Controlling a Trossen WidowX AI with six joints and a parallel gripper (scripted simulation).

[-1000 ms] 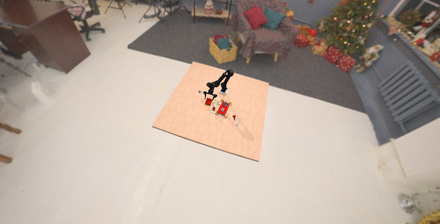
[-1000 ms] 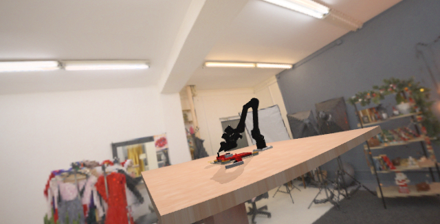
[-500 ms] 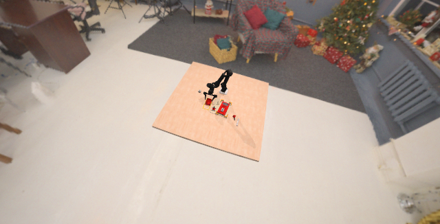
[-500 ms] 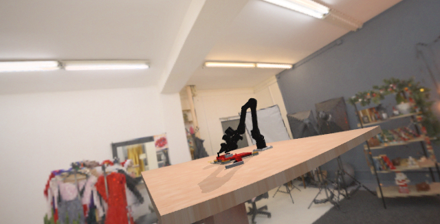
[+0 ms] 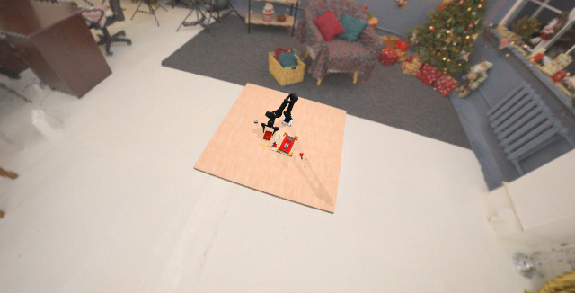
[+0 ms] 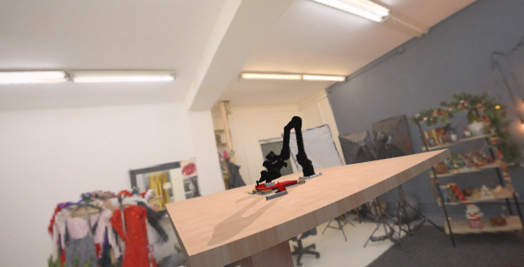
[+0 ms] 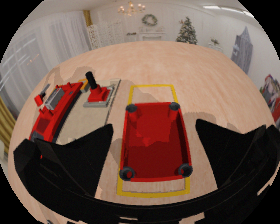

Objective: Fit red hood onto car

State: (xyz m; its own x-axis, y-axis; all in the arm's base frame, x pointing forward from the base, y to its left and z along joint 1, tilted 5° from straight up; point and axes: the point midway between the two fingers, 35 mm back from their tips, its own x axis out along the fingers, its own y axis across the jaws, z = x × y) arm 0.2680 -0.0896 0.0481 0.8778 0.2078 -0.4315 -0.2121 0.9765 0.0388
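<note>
My gripper tip is now 3 cm above the red hood and 1 cm past it. Also, from my gripper tip: white piece: 46 cm to the left, 8 cm ahead, 3 cm below.
</note>
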